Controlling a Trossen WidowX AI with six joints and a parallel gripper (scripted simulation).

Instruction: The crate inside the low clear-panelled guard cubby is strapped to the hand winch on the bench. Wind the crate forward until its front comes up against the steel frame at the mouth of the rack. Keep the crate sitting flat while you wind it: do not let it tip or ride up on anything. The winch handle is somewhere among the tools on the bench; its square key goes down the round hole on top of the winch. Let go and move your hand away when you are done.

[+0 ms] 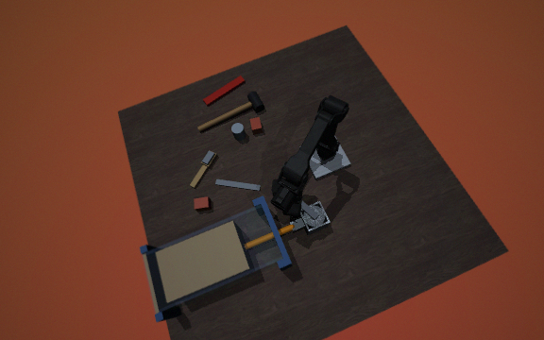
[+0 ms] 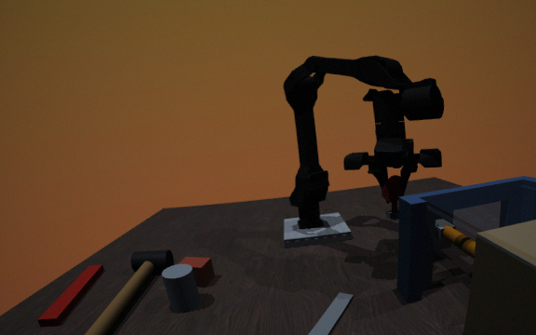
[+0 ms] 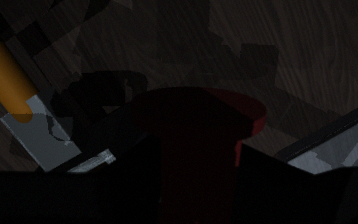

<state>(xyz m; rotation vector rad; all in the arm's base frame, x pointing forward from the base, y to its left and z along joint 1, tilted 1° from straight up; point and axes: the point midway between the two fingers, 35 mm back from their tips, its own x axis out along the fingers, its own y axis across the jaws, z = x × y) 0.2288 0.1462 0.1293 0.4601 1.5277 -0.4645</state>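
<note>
The winch handle is 1 cm behind my gripper tip, 4 cm to the left of it and 1 cm below it. Also, from my gripper tip: red knob (2 cm above); blue steel frame (12 cm ahead, 9 cm to the left, 1 cm below); winch (5 cm behind, 9 cm to the left, 9 cm below).
</note>
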